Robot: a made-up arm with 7 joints. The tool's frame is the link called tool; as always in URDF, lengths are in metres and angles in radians. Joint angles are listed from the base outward.
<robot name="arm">
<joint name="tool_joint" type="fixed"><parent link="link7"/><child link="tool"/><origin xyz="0 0 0"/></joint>
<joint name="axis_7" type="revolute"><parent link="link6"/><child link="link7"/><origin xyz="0 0 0"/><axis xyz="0 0 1"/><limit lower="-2.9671" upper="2.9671"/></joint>
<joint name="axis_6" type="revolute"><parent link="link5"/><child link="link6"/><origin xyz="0 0 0"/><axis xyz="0 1 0"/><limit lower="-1.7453" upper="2.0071"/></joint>
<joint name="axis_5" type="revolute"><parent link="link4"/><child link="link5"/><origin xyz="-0.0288 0 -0.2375"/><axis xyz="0 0 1"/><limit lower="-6.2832" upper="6.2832"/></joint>
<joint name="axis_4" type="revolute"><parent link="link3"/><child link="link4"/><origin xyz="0.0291 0 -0.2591"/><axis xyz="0 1 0"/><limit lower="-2.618" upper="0.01"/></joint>
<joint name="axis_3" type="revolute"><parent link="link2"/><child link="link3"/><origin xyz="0 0 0"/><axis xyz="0 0 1"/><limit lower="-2.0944" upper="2.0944"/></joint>
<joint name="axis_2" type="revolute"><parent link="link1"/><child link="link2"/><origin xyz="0 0 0"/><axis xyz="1 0 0"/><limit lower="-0.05" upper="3.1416"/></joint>
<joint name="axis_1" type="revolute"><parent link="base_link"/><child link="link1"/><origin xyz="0 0 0"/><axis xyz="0 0.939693 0.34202"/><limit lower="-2.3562" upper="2.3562"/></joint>
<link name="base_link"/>
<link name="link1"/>
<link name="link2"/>
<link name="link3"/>
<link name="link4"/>
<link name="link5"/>
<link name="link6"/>
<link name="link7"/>
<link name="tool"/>
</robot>
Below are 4 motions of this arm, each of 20 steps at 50 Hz.
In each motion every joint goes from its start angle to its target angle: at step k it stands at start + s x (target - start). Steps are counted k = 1, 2, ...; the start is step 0. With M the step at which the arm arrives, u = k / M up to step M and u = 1 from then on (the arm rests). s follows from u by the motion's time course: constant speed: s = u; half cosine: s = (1 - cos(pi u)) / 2; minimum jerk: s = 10 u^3 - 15 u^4 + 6 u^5.
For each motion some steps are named. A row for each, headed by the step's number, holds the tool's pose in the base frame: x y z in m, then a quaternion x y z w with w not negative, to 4 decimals.
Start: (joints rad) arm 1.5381 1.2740 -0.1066 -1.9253 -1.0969 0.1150 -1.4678
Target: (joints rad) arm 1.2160 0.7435 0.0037 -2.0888 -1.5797 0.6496 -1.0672
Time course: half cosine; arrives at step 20
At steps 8, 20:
8: -0.1139 0.2035 -0.2207 -0.2442 -0.1623 0.9503 0.1049
20: -0.0571 0.1592 -0.2479 0.5294 0.2915 -0.7941 0.0648

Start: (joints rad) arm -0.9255 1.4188 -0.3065 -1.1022 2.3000 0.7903 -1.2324
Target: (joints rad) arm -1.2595 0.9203 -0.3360 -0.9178 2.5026 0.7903 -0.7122
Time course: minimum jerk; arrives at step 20
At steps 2, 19, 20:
2: 0.3304 0.2831 0.1286 -0.0312 -0.6999 -0.3151 0.6402
19: 0.4332 0.1444 0.1154 -0.5108 -0.6361 -0.1491 0.5588
20: 0.4332 0.1441 0.1154 -0.5113 -0.6358 -0.1490 0.5587

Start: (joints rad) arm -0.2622 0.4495 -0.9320 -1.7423 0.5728 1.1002 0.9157
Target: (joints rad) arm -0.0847 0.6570 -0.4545 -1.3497 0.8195 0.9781 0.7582
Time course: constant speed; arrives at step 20
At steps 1, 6, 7, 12, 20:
1: 0.2283 -0.0949 -0.2723 -0.1938 -0.0778 -0.0104 0.9779
6: 0.2473 -0.0466 -0.2899 -0.1697 -0.0685 0.0658 0.9809
7: 0.2502 -0.0362 -0.2931 -0.1651 -0.0671 0.0812 0.9806
12: 0.2599 0.0185 -0.3063 -0.1425 -0.0624 0.1585 0.9750
20: 0.2581 0.1117 -0.3175 -0.1084 -0.0651 0.2811 0.9513

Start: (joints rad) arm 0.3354 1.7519 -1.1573 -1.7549 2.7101 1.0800 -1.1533
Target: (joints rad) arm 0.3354 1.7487 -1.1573 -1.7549 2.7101 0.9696 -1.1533
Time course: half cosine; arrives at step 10
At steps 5, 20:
5: 0.0085 0.2905 -0.2163 -0.4469 0.1531 -0.0087 0.8814
20: 0.0084 0.2902 -0.2167 -0.4253 0.1428 -0.0075 0.8937

